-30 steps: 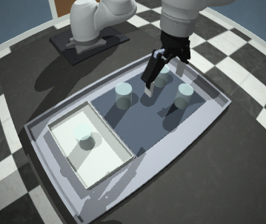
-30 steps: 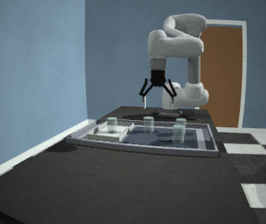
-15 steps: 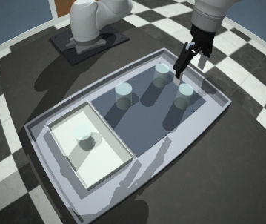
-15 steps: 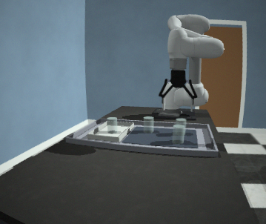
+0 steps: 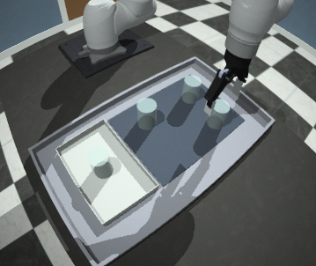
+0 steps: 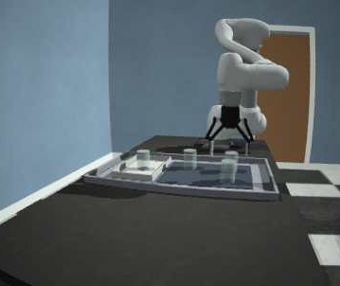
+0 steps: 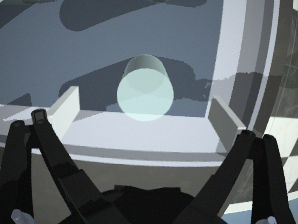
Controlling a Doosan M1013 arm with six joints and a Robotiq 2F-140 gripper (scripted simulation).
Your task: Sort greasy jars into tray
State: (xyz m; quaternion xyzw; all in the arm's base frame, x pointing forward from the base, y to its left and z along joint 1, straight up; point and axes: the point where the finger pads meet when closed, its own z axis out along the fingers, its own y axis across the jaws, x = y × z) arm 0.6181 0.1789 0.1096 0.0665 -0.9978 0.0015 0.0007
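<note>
The drying mat lies 70 mm behind my hand, 110 mm to the right of it and 120 mm below it. The rest, counted from my hand: tray 30 mm behind, 420 mm to the right, 110 mm below; steel table top 40 mm behind, 210 mm to the right, 120 mm below.
</note>
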